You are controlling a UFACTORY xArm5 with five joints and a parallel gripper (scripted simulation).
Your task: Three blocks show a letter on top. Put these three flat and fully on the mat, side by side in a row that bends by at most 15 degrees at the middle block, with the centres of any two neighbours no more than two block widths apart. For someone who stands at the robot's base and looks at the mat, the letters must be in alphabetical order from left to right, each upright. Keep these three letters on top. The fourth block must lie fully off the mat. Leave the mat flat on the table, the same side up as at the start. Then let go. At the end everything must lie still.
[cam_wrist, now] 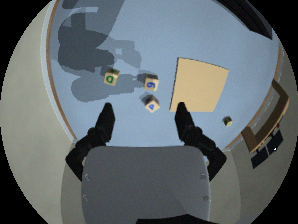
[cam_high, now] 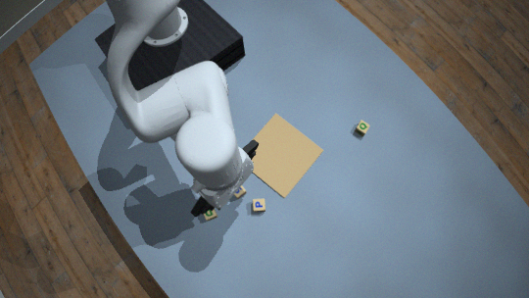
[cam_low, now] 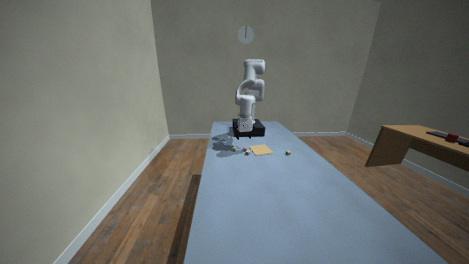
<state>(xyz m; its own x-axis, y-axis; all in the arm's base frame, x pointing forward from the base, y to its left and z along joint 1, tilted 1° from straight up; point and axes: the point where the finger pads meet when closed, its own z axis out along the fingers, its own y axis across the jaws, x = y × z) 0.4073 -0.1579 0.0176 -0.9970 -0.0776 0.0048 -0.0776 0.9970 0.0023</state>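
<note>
The block lies 10 cm below my hand, 7 cm to the right of it and 1 cm behind it. Round my hand: tan mat (13 cm to the left, 11 cm below, 1 cm ahead).
</note>
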